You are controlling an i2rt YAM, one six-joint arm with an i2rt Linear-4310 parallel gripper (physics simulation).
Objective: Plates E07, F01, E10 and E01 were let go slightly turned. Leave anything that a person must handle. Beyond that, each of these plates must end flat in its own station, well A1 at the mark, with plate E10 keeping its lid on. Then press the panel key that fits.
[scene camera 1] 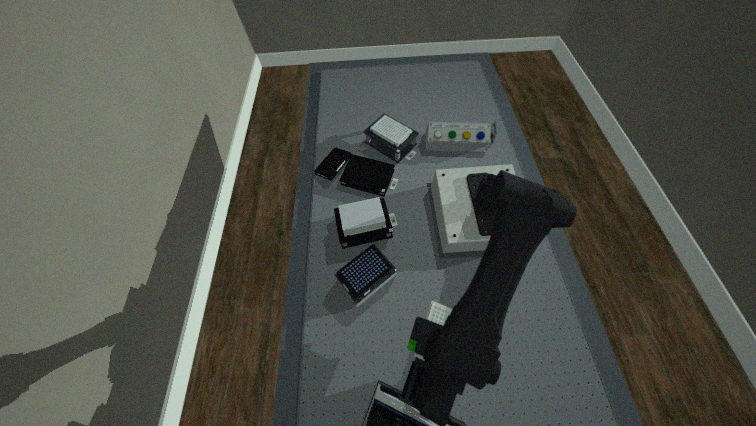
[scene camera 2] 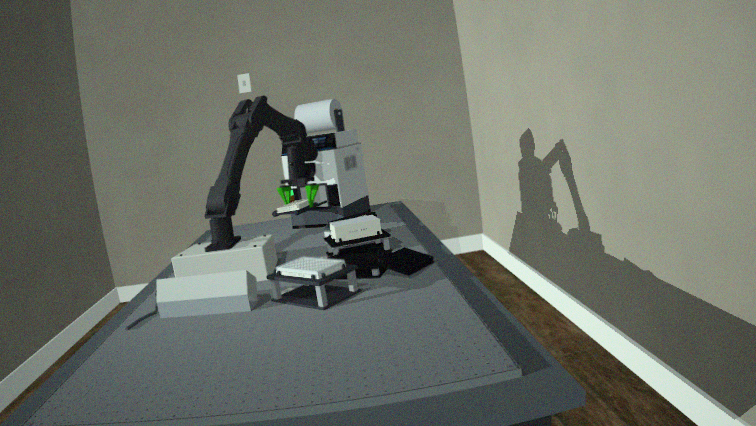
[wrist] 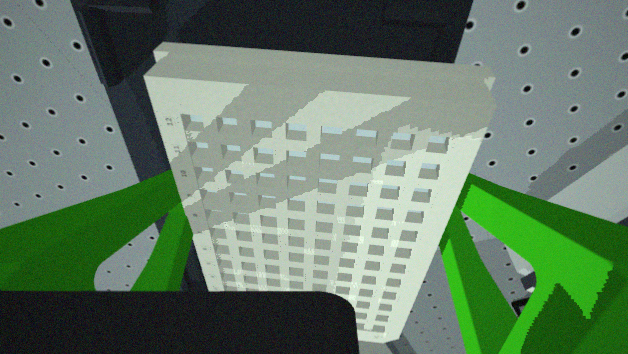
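My gripper (scene camera 2: 298,196) (wrist: 314,177) has its green fingers shut on the long sides of a white many-well plate (scene camera 1: 439,312) (scene camera 2: 292,206) (wrist: 310,200). The plate is at or just over a dark station; contact is unclear. Row 12 is at its far edge in the wrist view. Another white plate (scene camera 1: 391,129) (scene camera 2: 309,267) rests on a raised station. A tall plain white plate (scene camera 1: 362,214) (scene camera 2: 355,227) rests on a black station. A dark plate with blue wells (scene camera 1: 366,272) stands nearer the arm. The key panel (scene camera 1: 459,134) (scene camera 2: 203,293) has white, green, yellow and blue keys. Plate names are unreadable.
A flat black station or plate (scene camera 1: 367,174) (scene camera 2: 365,261) lies beside a smaller black piece (scene camera 1: 332,162) (scene camera 2: 410,260). The white base box (scene camera 1: 454,211) (scene camera 2: 222,261) carries the arm. A tall white instrument (scene camera 2: 351,174) stands behind the gripper in scene camera 2.
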